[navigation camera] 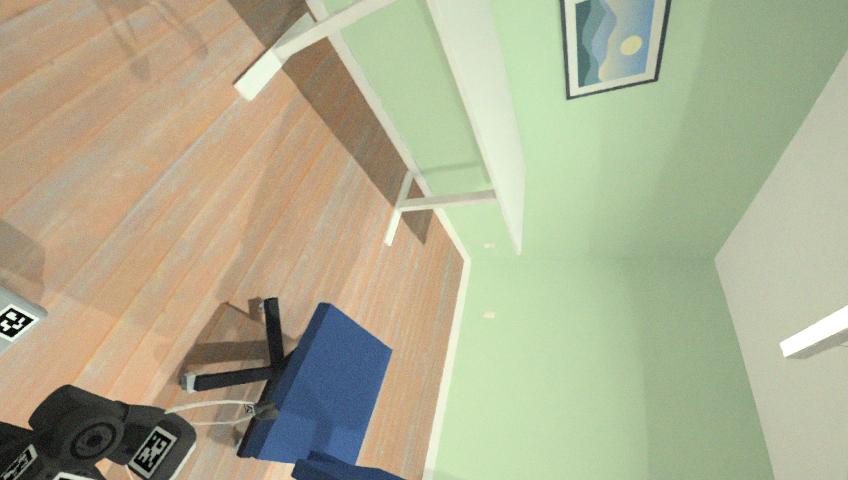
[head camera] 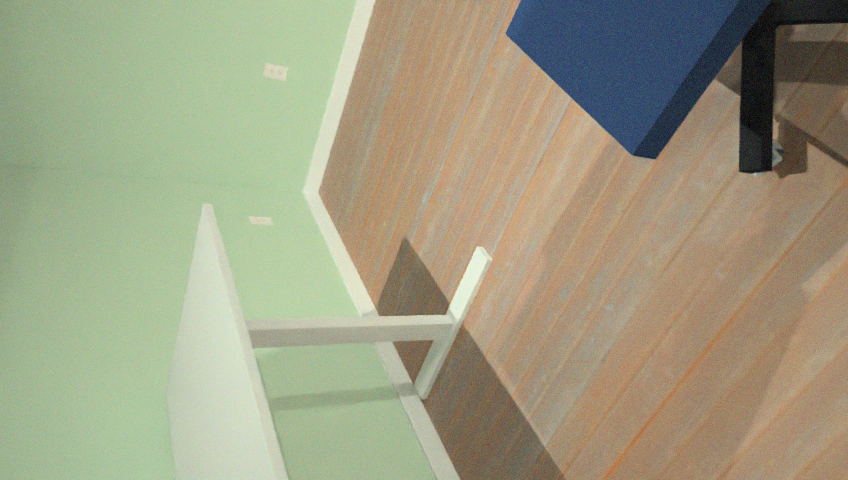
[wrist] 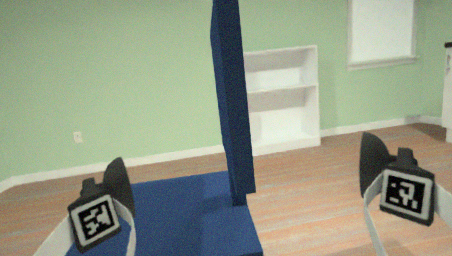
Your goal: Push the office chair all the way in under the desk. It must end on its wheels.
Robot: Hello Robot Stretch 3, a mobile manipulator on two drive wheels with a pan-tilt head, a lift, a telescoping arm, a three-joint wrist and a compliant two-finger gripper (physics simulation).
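Frame: origin at the robot's base, x left, y back, z up, level; millimetres.
Where they show: gripper, fingertip midpoint: (navigation camera: 246, 465) (wrist: 241, 166).
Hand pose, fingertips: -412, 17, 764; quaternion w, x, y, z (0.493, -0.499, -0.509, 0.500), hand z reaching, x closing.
Observation:
After its pixels a point has its place, as x, y, z.
The office chair (head camera: 630, 71) {-754, -349, 470} (navigation camera: 345, 380) {-895, -265, 470} (wrist: 185, 215) {-860, -159, 470} has a blue seat and blue backrest on a black base with casters. It looks upright, though the head and navigation views are turned sideways. Its backrest (wrist: 230, 100) {-715, 4, 784} shows nearly edge-on in the wrist view. The white desk (head camera: 208, 380) {-850, -1471, 950} (navigation camera: 490, 107) {-409, -1329, 950} stands against the green wall, and open floor separates the chair from it. My gripper (navigation camera: 261, 410) (wrist: 241, 166) {-412, 17, 763} is open. It is beside the chair seat in the navigation view, with the backrest showing between its spread fingers in the wrist view. Contact cannot be told.
The desk's near foot (head camera: 470, 285) reaches out over the floor. Its other foot (navigation camera: 258, 74) shows at the upper left of the navigation view. A white bookshelf (wrist: 312, 115) {-3012, 813, 323} stands against the wall beyond the chair. A framed picture (navigation camera: 615, 44) {-435, -1889, 1488} hangs above the desk.

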